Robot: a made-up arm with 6 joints. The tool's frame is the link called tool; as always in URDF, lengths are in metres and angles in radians. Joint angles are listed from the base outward.
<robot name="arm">
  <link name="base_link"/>
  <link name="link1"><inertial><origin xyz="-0.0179 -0.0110 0.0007"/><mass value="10.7"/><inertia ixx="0.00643" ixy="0" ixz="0" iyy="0.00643" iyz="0" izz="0.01"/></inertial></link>
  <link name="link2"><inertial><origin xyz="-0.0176 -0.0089 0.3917"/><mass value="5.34"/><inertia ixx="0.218" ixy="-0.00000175" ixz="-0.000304" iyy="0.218" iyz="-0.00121" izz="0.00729"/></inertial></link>
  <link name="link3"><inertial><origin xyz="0.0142 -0.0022 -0.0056"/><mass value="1.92"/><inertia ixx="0.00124" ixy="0" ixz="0" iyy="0.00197" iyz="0" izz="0.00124"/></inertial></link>
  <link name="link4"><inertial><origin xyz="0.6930 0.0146 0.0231"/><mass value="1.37"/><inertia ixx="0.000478" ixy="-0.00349" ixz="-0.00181" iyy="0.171" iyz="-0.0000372" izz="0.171"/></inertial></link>
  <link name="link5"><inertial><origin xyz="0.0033 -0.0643 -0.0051"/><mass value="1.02"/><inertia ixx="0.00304" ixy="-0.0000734" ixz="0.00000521" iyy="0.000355" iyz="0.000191" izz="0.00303"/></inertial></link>
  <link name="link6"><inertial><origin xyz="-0.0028 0.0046 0.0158"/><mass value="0.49"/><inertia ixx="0.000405" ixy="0" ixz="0" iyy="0.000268" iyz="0" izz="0.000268"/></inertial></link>
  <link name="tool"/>
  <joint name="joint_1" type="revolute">
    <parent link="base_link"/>
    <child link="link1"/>
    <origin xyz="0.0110 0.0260 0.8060" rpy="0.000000 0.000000 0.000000"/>
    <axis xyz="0 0 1"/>
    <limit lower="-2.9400" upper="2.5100"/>
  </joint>
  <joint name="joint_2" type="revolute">
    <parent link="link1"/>
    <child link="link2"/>
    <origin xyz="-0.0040 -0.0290 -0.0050" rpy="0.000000 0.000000 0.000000"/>
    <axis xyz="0 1 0"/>
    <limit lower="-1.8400" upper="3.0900"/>
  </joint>
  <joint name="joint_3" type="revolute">
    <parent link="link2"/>
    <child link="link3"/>
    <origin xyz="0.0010 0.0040 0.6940" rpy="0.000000 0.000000 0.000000"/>
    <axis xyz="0 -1 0"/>
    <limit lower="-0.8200" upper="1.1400"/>
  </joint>
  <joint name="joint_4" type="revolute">
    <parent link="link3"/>
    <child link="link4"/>
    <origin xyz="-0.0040 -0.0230 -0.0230" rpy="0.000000 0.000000 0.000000"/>
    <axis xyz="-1 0 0"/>
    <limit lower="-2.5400" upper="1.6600"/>
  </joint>
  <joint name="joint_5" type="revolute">
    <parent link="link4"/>
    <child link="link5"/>
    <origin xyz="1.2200 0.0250 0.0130" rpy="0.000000 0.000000 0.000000"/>
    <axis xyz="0 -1 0"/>
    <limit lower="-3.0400" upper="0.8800"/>
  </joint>
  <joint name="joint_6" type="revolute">
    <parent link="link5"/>
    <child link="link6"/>
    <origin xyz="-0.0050 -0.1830 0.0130" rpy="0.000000 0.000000 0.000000"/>
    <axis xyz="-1 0 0"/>
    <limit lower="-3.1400" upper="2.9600"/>
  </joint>
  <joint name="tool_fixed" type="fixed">
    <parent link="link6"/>
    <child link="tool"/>
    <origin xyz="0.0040 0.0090 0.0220" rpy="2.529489 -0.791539 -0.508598"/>
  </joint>
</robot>
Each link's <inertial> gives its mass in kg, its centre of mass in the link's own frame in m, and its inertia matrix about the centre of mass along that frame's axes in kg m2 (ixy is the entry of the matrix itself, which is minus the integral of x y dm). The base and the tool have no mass. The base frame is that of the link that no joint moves.
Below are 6 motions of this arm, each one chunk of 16 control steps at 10 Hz.
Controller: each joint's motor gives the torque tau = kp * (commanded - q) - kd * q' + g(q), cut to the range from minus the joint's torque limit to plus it. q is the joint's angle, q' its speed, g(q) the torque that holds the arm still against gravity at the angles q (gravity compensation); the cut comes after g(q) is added. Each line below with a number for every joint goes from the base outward.
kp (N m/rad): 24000 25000 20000 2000 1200 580
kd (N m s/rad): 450 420 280 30 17 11
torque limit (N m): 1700 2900 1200 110 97 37
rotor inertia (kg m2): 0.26 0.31 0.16 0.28 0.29 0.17
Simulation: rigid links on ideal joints. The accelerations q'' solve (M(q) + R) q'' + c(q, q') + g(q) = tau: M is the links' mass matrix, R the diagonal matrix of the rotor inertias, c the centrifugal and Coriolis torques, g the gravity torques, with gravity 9.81 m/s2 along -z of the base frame. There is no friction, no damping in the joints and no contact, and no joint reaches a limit. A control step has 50 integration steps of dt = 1/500 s. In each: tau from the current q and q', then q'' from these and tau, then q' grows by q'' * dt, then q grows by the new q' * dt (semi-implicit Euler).
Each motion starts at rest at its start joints. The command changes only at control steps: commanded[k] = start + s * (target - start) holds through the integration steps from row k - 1 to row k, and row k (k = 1, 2, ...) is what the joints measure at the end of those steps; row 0 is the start. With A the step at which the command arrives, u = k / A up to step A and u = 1 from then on. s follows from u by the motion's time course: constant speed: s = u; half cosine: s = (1 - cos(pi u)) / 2; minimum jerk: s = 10 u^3 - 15 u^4 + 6 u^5; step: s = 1 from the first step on.
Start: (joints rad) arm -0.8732 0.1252 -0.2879 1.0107 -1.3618 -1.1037
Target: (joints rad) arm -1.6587 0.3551 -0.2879 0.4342 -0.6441 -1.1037
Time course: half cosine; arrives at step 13
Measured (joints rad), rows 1 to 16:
1: -0.8846 0.1286 -0.2879 1.0024 -1.3517 -1.1037
2: -0.9182 0.1384 -0.2879 0.9780 -1.3217 -1.1037
3: -0.9720 0.1542 -0.2879 0.9386 -1.2731 -1.1037
4: -1.0428 0.1750 -0.2879 0.8868 -1.2089 -1.1037
5: -1.1267 0.1996 -0.2879 0.8253 -1.1327 -1.1037
6: -1.2186 0.2265 -0.2879 0.7579 -1.0489 -1.1037
7: -1.3133 0.2542 -0.2879 0.6884 -0.9625 -1.1038
8: -1.4052 0.2812 -0.2879 0.6209 -0.8785 -1.1038
9: -1.4891 0.3057 -0.2879 0.5593 -0.8017 -1.1038
10: -1.5599 0.3264 -0.2879 0.5072 -0.7365 -1.1038
11: -1.6137 0.3421 -0.2879 0.4676 -0.6869 -1.1038
12: -1.6473 0.3519 -0.2879 0.4428 -0.6556 -1.1038
13: -1.6587 0.3552 -0.2879 0.4343 -0.6445 -1.1037
14: -1.6587 0.3551 -0.2879 0.4342 -0.6441 -1.1037
15: -1.6587 0.3551 -0.2879 0.4342 -0.6441 -1.1037
16: -1.6587 0.3551 -0.2879 0.4342 -0.6441 -1.1037

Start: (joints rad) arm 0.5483 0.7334 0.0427 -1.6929 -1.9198 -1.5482
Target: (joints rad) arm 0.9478 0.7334 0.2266 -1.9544 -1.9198 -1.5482
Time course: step
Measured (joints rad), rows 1 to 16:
1: 0.9677 0.7281 0.2307 -1.9681 -1.9212 -1.5464
2: 0.9481 0.7321 0.2277 -1.9549 -1.9199 -1.5481
3: 0.9478 0.7335 0.2266 -1.9544 -1.9198 -1.5482
4: 0.9478 0.7334 0.2266 -1.9544 -1.9198 -1.5482
5: 0.9478 0.7334 0.2266 -1.9544 -1.9198 -1.5482
6: 0.9478 0.7334 0.2266 -1.9544 -1.9198 -1.5482
7: 0.9478 0.7334 0.2266 -1.9544 -1.9198 -1.5482
8: 0.9478 0.7334 0.2266 -1.9544 -1.9198 -1.5482
9: 0.9478 0.7334 0.2266 -1.9544 -1.9198 -1.5482
10: 0.9478 0.7334 0.2266 -1.9544 -1.9198 -1.5482
11: 0.9478 0.7334 0.2266 -1.9544 -1.9198 -1.5482
12: 0.9478 0.7334 0.2266 -1.9544 -1.9198 -1.5482
13: 0.9478 0.7334 0.2266 -1.9544 -1.9198 -1.5482
14: 0.9478 0.7334 0.2266 -1.9544 -1.9198 -1.5482
15: 0.9478 0.7334 0.2266 -1.9544 -1.9198 -1.5482
16: 0.9478 0.7334 0.2266 -1.9544 -1.9198 -1.5482

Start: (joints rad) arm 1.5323 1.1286 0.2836 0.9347 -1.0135 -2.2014
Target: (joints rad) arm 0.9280 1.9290 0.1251 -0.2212 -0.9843 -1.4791
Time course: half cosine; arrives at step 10
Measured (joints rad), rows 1 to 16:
1: 1.5173 1.1494 0.2790 0.9064 -1.0128 -2.1836
2: 1.4741 1.2088 0.2662 0.8241 -1.0108 -2.1321
3: 1.4070 1.2997 0.2472 0.6957 -1.0076 -2.0518
4: 1.3226 1.4129 0.2241 0.5336 -1.0037 -1.9506
5: 1.2292 1.5374 0.1990 0.3541 -0.9993 -1.8386
6: 1.1359 1.6608 0.1747 0.1750 -0.9949 -1.7270
7: 1.0518 1.7712 0.1533 0.0141 -0.9908 -1.6267
8: 0.9852 1.8581 0.1369 -0.1131 -0.9875 -1.5474
9: 0.9425 1.9129 0.1268 -0.1944 -0.9853 -1.4964
10: 0.9279 1.9304 0.1242 -0.2219 -0.9844 -1.4790
11: 0.9280 1.9292 0.1249 -0.2213 -0.9843 -1.4791
12: 0.9280 1.9290 0.1251 -0.2212 -0.9843 -1.4791
13: 0.9280 1.9290 0.1251 -0.2212 -0.9843 -1.4791
14: 0.9280 1.9290 0.1251 -0.2212 -0.9843 -1.4791
15: 0.9280 1.9290 0.1251 -0.2212 -0.9843 -1.4791
16: 0.9280 1.9290 0.1251 -0.2212 -0.9843 -1.4791

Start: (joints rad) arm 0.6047 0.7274 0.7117 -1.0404 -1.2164 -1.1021
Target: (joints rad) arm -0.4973 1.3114 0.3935 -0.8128 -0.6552 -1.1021
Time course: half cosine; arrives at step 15
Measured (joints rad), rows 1 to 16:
1: 0.5925 0.7345 0.7078 -1.0382 -1.2105 -1.1022
2: 0.5565 0.7549 0.6966 -1.0313 -1.1928 -1.1024
3: 0.4985 0.7868 0.6790 -1.0199 -1.1638 -1.1026
4: 0.4207 0.8289 0.6560 -1.0044 -1.1249 -1.1028
5: 0.3267 0.8792 0.6285 -0.9854 -1.0777 -1.1030
6: 0.2206 0.9357 0.5976 -0.9638 -1.0243 -1.1031
7: 0.1073 0.9957 0.5649 -0.9407 -0.9670 -1.1032
8: -0.0079 1.0568 0.5316 -0.9170 -0.9084 -1.1032
9: -0.1201 1.1162 0.4992 -0.8938 -0.8510 -1.1032
10: -0.2245 1.1714 0.4692 -0.8721 -0.7973 -1.1031
11: -0.3169 1.2200 0.4428 -0.8527 -0.7497 -1.1030
12: -0.3932 1.2599 0.4211 -0.8365 -0.7102 -1.1029
13: -0.4504 1.2893 0.4052 -0.8241 -0.6805 -1.1027
14: -0.4857 1.3070 0.3957 -0.8162 -0.6620 -1.1025
15: -0.4975 1.3122 0.3930 -0.8132 -0.6554 -1.1022
16: -0.4973 1.3114 0.3935 -0.8128 -0.6552 -1.1021

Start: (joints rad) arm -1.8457 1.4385 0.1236 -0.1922 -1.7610 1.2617
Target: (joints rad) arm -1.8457 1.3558 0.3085 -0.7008 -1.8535 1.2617
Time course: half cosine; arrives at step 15
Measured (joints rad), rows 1 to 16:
1: -1.8457 1.4375 0.1256 -0.1977 -1.7620 1.2617
2: -1.8457 1.4347 0.1317 -0.2141 -1.7649 1.2617
3: -1.8457 1.4303 0.1414 -0.2405 -1.7697 1.2618
4: -1.8456 1.4243 0.1545 -0.2760 -1.7761 1.2618
5: -1.8456 1.4172 0.1702 -0.3189 -1.7838 1.2618
6: -1.8456 1.4092 0.1879 -0.3674 -1.7926 1.2618
7: -1.8456 1.4007 0.2069 -0.4194 -1.8021 1.2618
8: -1.8456 1.3920 0.2262 -0.4725 -1.8117 1.2618
9: -1.8456 1.3835 0.2452 -0.5245 -1.8212 1.2618
10: -1.8456 1.3756 0.2628 -0.5731 -1.8301 1.2618
11: -1.8456 1.3687 0.2784 -0.6162 -1.8379 1.2618
12: -1.8456 1.3630 0.2913 -0.6518 -1.8444 1.2618
13: -1.8457 1.3588 0.3008 -0.6785 -1.8493 1.2618
14: -1.8457 1.3564 0.3067 -0.6950 -1.8524 1.2617
15: -1.8457 1.3557 0.3086 -0.7007 -1.8535 1.2617
16: -1.8457 1.3558 0.3085 -0.7008 -1.8535 1.2617

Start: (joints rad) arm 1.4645 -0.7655 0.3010 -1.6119 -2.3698 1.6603
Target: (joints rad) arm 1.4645 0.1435 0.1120 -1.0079 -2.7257 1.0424
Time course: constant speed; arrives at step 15
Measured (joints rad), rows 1 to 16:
1: 1.4647 -0.7017 0.2866 -1.5723 -2.3928 1.6188
2: 1.4647 -0.6405 0.2735 -1.5323 -2.4165 1.5775
3: 1.4647 -0.5801 0.2610 -1.4920 -2.4402 1.5362
4: 1.4647 -0.5196 0.2485 -1.4518 -2.4640 1.4950
5: 1.4647 -0.4590 0.2359 -1.4116 -2.4877 1.4537
6: 1.4647 -0.3985 0.2234 -1.3713 -2.5114 1.4125
7: 1.4647 -0.3380 0.2108 -1.3311 -2.5352 1.3712
8: 1.4647 -0.2775 0.1983 -1.2908 -2.5589 1.3299
9: 1.4647 -0.2170 0.1858 -1.2506 -2.5826 1.2887
10: 1.4647 -0.1565 0.1732 -1.2103 -2.6063 1.2474
11: 1.4647 -0.0960 0.1607 -1.1701 -2.6301 1.2062
12: 1.4647 -0.0355 0.1481 -1.1298 -2.6538 1.1650
13: 1.4647 0.0251 0.1356 -1.0895 -2.6775 1.1237
14: 1.4647 0.0856 0.1231 -1.0493 -2.7013 1.0825
15: 1.4647 0.1461 0.1105 -1.0090 -2.7250 1.0412
16: 1.4645 0.1440 0.1115 -1.0081 -2.7257 1.0423

